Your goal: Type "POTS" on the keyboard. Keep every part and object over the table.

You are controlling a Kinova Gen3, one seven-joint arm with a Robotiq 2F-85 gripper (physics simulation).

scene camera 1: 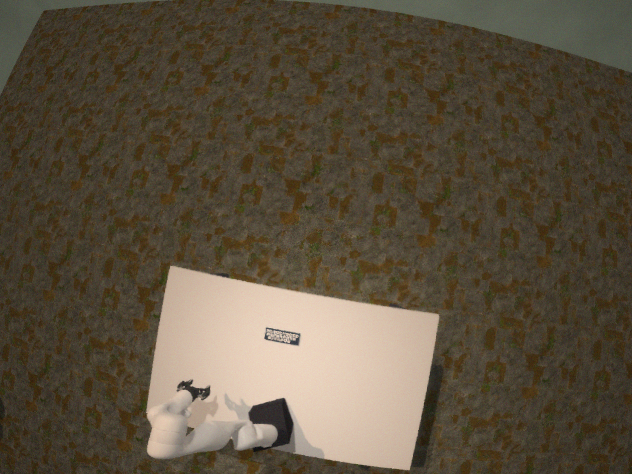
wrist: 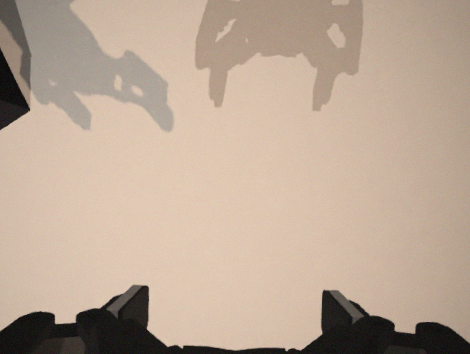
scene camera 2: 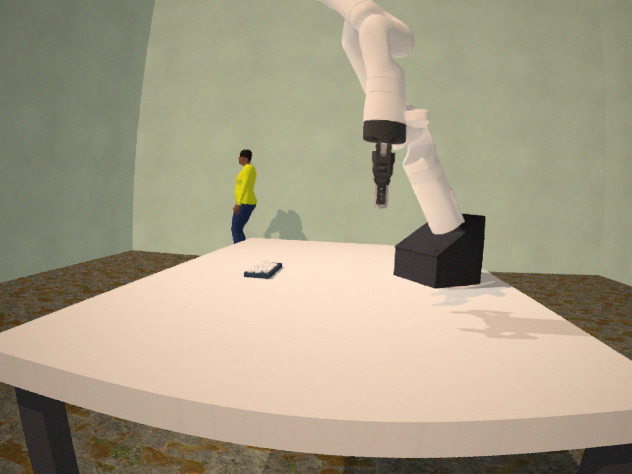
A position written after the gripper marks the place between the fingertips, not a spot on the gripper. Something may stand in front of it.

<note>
In view: the gripper [scene camera 2: 380, 207].
The gripper also shows in the wrist view [wrist: 234, 308].
</note>
